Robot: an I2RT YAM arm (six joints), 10 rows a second.
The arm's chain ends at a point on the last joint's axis. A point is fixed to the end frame.
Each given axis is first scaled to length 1.
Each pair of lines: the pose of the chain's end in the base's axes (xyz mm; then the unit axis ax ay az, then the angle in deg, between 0 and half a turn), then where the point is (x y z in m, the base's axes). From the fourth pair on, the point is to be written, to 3 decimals.
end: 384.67, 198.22, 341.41, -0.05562, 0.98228, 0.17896, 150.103
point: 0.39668 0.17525 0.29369
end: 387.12, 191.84, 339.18, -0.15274, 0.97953, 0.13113, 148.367
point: 0.40598 0.16509 0.29584
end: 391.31, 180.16, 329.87, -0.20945, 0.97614, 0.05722, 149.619
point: 0.41280 0.14797 0.29178
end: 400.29, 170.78, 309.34, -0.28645, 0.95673, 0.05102, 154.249
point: 0.424 0.140 0.272
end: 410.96, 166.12, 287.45, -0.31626, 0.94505, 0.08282, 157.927
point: 0.435 0.138 0.248
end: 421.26, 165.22, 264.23, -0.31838, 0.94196, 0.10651, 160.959
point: 0.443 0.138 0.222
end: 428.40, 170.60, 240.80, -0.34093, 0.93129, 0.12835, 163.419
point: 0.450 0.146 0.197
